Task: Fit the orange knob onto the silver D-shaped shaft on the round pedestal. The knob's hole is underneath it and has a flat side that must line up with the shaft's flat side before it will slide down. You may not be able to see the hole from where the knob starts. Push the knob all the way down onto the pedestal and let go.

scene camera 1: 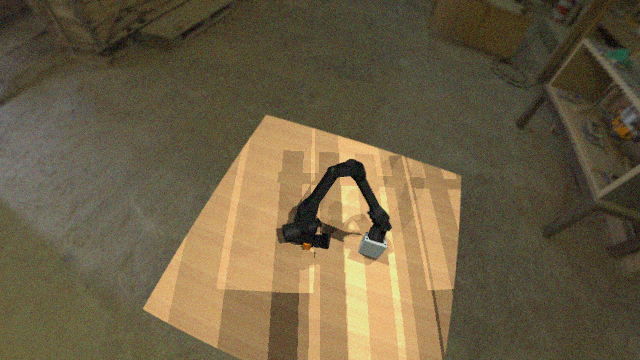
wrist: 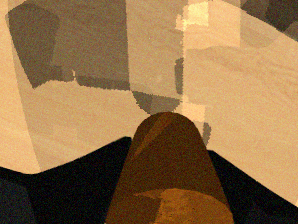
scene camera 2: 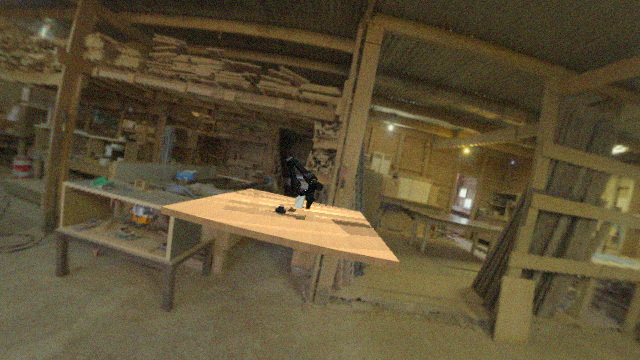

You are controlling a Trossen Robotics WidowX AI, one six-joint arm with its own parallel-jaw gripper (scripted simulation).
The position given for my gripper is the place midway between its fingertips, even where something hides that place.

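Note:
As I look at the wrist view, my gripper (wrist: 167,151) is there, and my gripper holds an orange knob (wrist: 167,166).

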